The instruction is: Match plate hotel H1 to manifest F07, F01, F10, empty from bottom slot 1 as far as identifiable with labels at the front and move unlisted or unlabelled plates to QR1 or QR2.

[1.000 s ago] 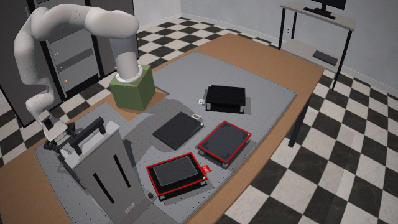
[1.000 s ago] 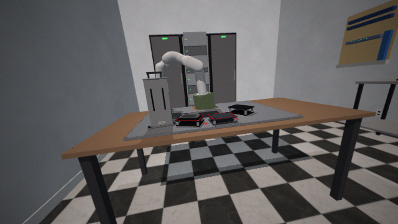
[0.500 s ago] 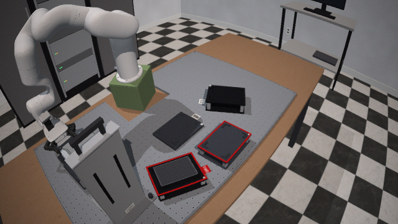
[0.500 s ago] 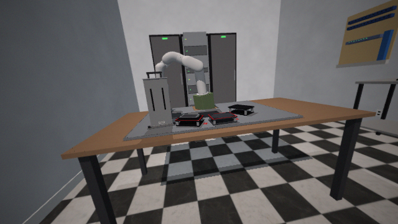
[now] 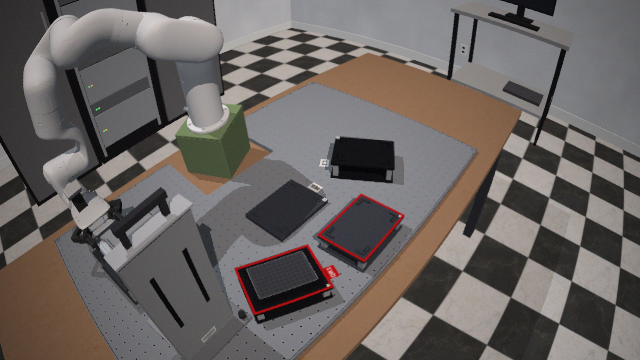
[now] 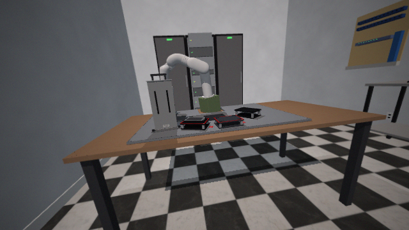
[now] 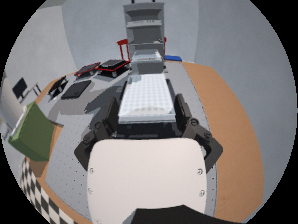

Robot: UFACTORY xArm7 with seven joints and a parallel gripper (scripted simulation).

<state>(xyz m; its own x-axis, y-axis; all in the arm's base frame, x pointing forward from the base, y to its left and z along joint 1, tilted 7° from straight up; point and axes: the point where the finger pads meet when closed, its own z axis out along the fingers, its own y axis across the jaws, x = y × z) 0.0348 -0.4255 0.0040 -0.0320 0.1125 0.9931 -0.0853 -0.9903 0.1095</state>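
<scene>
Now: hand 50 mm short of the pale well plate and 20 mm above it. Also, from my hand: dark plate (380 mm ahead, 150 mm to the left, 50 mm below).
</scene>
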